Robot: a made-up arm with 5 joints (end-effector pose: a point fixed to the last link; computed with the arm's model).
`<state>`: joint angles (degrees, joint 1 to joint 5).
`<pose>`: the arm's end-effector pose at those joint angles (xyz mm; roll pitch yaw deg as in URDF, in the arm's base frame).
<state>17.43 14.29 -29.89 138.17 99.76</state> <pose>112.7 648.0 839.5 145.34 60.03 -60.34</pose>
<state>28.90 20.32 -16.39 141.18 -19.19</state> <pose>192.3 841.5 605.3 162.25 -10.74 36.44</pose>
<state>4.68 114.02 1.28 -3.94 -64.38</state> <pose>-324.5 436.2 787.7 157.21 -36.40 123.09</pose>
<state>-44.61 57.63 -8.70 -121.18 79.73</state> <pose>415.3 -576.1 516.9 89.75 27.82 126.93</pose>
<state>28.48 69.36 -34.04 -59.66 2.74</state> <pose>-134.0 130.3 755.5 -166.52 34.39 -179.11</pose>
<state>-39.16 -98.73 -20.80 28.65 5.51</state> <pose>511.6 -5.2 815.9 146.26 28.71 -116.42</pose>
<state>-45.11 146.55 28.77 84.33 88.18</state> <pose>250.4 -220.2 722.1 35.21 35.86 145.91</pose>
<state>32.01 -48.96 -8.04 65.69 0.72</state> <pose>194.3 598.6 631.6 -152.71 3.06 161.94</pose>
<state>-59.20 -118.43 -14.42 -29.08 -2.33</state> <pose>300.6 -77.0 1090.0 -135.05 29.66 -12.01</pose>
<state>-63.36 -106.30 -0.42 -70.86 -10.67</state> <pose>134.5 -195.7 1136.0 -117.48 -7.27 -4.60</pose>
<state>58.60 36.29 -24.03 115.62 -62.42</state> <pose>55.0 980.6 238.4 140.01 0.15 94.03</pose>
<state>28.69 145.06 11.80 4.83 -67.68</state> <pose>-191.1 889.6 536.6 156.76 -20.96 84.84</pose>
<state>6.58 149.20 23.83 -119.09 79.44</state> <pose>-268.8 2.6 730.5 168.43 37.37 89.39</pose>
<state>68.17 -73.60 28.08 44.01 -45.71</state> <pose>142.3 927.4 101.4 -79.39 -54.18 170.65</pose>
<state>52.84 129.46 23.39 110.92 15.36</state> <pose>293.2 754.4 279.3 154.26 -20.72 -77.04</pose>
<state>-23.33 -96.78 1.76 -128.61 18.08</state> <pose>-106.4 520.1 1047.7 -161.39 -1.38 34.74</pose>
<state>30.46 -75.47 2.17 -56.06 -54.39</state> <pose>465.7 1079.6 365.0 123.00 -33.21 18.19</pose>
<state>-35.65 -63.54 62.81 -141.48 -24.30</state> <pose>11.3 616.2 790.5 129.80 -58.51 54.75</pose>
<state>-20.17 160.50 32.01 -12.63 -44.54</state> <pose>-195.4 144.6 950.9 -129.43 -60.44 19.48</pose>
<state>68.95 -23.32 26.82 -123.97 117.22</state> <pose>492.6 992.8 -420.4 -170.69 -12.81 -122.39</pose>
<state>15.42 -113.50 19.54 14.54 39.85</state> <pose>253.6 812.8 717.3 -162.83 25.64 -97.30</pose>
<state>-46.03 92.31 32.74 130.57 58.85</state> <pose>427.8 -98.0 627.4 68.69 68.45 -163.37</pose>
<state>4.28 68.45 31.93 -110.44 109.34</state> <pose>501.2 -10.7 709.4 167.12 47.54 141.05</pose>
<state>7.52 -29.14 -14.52 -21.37 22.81</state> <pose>595.3 253.6 726.6 171.00 13.76 -147.78</pose>
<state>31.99 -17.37 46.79 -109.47 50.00</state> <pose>548.6 994.8 137.3 -176.74 -41.51 -86.70</pose>
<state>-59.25 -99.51 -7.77 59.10 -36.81</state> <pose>315.7 -406.4 646.3 145.07 27.37 -108.34</pose>
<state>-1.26 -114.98 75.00 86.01 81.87</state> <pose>-101.1 175.0 479.6 53.84 21.35 66.25</pose>
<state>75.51 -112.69 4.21 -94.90 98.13</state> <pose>-109.1 1091.4 -577.1 113.45 -20.96 -76.79</pose>
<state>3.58 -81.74 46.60 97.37 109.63</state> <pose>-186.9 362.4 592.9 75.24 15.01 22.69</pose>
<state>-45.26 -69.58 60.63 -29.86 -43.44</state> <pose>145.6 -4.8 1042.2 -129.84 -23.38 -101.27</pose>
